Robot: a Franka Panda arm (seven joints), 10 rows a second.
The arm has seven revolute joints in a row. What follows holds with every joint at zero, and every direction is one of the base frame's. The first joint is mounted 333 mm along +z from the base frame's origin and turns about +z. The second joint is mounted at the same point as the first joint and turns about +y. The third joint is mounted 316 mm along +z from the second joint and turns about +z. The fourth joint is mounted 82.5 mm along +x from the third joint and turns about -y. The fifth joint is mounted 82.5 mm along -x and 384 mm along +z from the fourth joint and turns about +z. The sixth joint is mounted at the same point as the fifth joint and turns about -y. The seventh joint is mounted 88 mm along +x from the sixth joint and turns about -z. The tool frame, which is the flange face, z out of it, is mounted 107 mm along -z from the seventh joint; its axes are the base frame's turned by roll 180, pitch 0 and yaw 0 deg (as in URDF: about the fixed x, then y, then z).
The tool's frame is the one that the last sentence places.
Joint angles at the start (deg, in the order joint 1, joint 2, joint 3, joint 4, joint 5, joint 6, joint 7):
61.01 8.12 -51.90 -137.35 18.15 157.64 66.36
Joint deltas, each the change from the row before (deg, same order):
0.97 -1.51 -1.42 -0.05 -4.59 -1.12 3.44
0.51 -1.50 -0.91 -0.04 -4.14 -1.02 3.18
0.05 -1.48 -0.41 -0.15 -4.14 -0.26 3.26
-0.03 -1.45 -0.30 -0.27 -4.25 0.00 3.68
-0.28 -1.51 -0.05 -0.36 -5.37 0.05 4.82
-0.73 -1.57 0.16 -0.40 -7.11 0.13 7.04
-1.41 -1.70 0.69 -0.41 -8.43 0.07 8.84
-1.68 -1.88 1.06 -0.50 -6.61 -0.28 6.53
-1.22 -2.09 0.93 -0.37 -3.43 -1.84 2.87
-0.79 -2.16 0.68 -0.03 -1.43 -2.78 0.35
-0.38 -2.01 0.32 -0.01 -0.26 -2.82 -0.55
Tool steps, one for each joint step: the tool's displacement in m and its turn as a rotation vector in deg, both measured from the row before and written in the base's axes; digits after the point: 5 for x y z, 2 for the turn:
-0.00077 -0.00016 0.00709 -0.63 0.38 -0.08
-0.00094 -0.00050 0.00639 -0.50 0.28 -0.22
-0.00075 -0.00065 0.00637 -0.53 -0.38 -0.34
-0.00128 -0.00057 0.00561 -0.51 -0.58 -0.66
-0.00201 -0.00004 0.00512 -0.84 -0.74 -0.91
-0.00237 -0.00118 0.00506 -1.21 -1.19 -1.96
-0.00305 -0.00189 0.00540 -1.31 -1.76 -2.81
-0.00411 -0.00263 0.00543 -0.76 -1.50 -1.92
-0.00480 -0.00347 0.00530 -0.41 0.07 -0.93
-0.00380 -0.00439 0.00692 -0.34 0.92 -0.17
-0.00373 -0.00463 0.00607 0.03 1.29 -0.11

